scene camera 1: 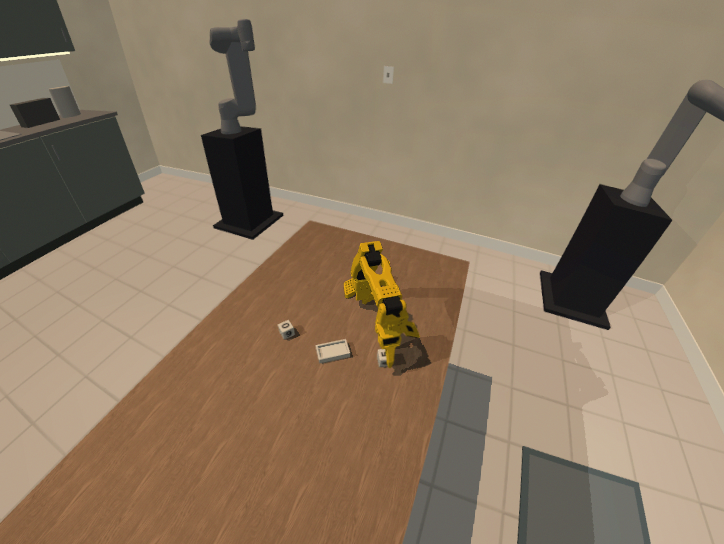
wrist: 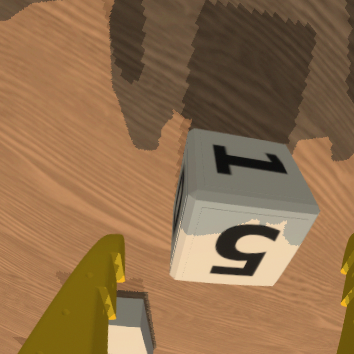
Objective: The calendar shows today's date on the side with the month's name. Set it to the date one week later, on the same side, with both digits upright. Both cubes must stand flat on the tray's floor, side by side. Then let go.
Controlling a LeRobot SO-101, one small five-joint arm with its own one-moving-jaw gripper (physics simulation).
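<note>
A white cube appears to rest on the wooden surface, right of the tray. In the wrist view its faces show a sideways 1 and an upside-down 5; a third face is seen too edge-on to read. My gripper is open around this cube, with gaps between both jaws and its sides. The other white cube stands left of the tray, with a 0 on top and a digit I cannot read surely on its front. The small white tray holds no cube. Its month's name is not readable.
The wooden surface carries the arm, tray and cubes. The arm's base stands behind the tray. Two grey arms on black pedestals stand on the tiled floor farther back, at left and right.
</note>
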